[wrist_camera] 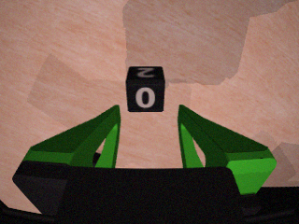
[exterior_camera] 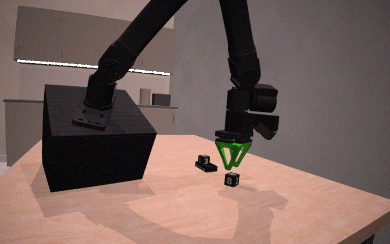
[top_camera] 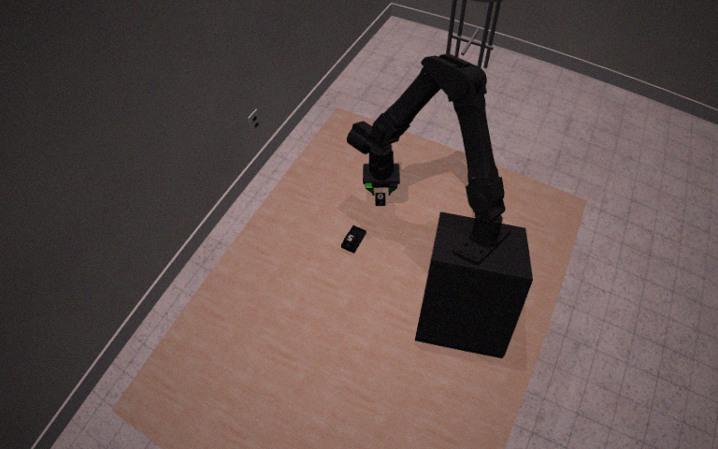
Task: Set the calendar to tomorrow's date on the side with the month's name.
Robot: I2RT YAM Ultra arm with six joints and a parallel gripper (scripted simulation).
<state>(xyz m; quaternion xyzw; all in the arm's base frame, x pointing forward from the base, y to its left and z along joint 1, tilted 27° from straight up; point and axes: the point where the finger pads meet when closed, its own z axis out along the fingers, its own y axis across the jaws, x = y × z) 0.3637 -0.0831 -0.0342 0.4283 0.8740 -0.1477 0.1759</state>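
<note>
My hand is 40 mm above the black cube. Also, from my hand: black tray 150 mm to the left, 40 mm below, 10 mm behind.
</note>
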